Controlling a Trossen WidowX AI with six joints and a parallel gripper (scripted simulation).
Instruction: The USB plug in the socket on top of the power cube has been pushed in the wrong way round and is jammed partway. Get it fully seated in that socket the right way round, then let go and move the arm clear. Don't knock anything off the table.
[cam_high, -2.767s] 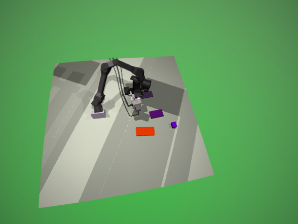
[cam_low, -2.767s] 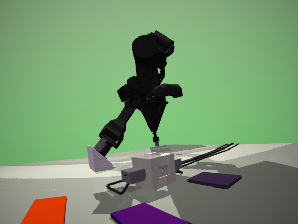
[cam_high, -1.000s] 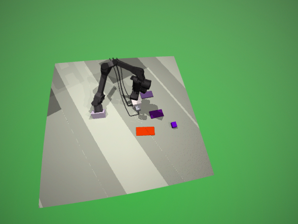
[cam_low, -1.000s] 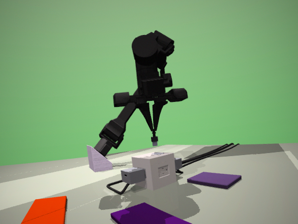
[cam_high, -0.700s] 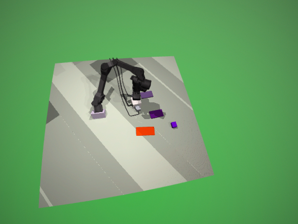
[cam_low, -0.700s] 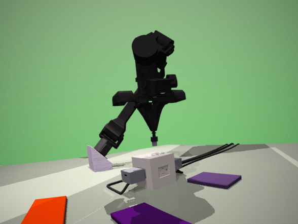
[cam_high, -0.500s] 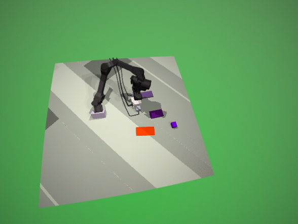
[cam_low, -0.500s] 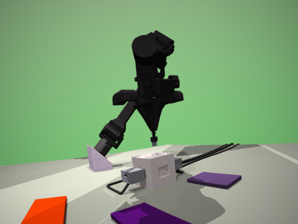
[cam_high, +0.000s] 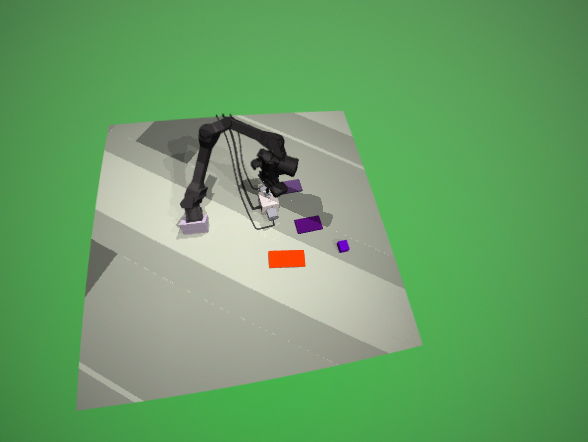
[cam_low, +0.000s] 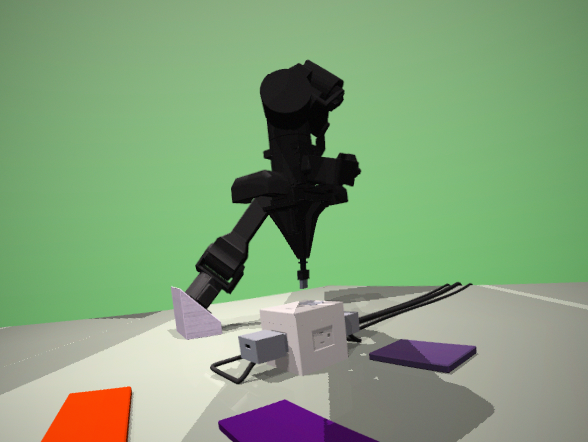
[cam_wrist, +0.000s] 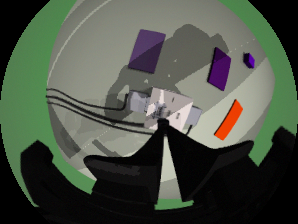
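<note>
The USB plug is 2 cm below my gripper tip. From my gripper tip the other things lie so: orange slab (2 cm ahead, 28 cm to the right, 13 cm below); then USB socket (7 cm below); then purple block (27 cm ahead, 29 cm to the right, 12 cm below).
</note>
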